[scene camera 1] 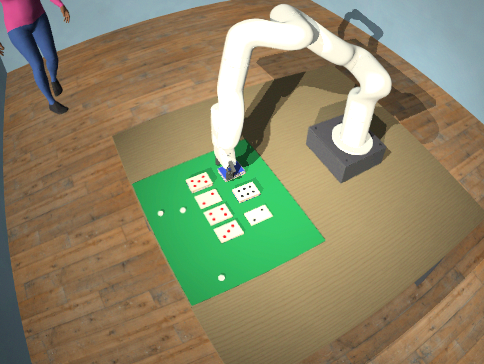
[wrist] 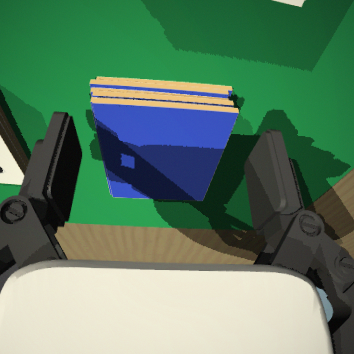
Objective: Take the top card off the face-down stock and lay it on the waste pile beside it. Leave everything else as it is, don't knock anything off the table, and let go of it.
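The face-down stock (scene camera 1: 240, 171) (wrist: 175, 125) is a small stack of blue-backed cards with tan edges, slightly uneven, lying on the green mat. My gripper (scene camera 1: 230, 172) (wrist: 167, 138) is open and empty; in the wrist view one finger stands on the left and one on the right of the stock, with a gap on each side. How high the fingertips are above the mat is hard to tell. The waste pile (scene camera 1: 246, 192) (wrist: 7, 162), face up with black pips, lies beside the stock; its edge shows at the left of the wrist view.
Four face-up red-pip cards or piles (scene camera 1: 199, 182) (scene camera 1: 208, 198) (scene camera 1: 218, 214) (scene camera 1: 229, 231) lie in a row. A card with two black pips (scene camera 1: 258, 215) lies beyond the waste pile. Small white pieces (scene camera 1: 160, 213) (scene camera 1: 183, 210) (scene camera 1: 221, 277) stand on the green mat (scene camera 1: 270, 250).
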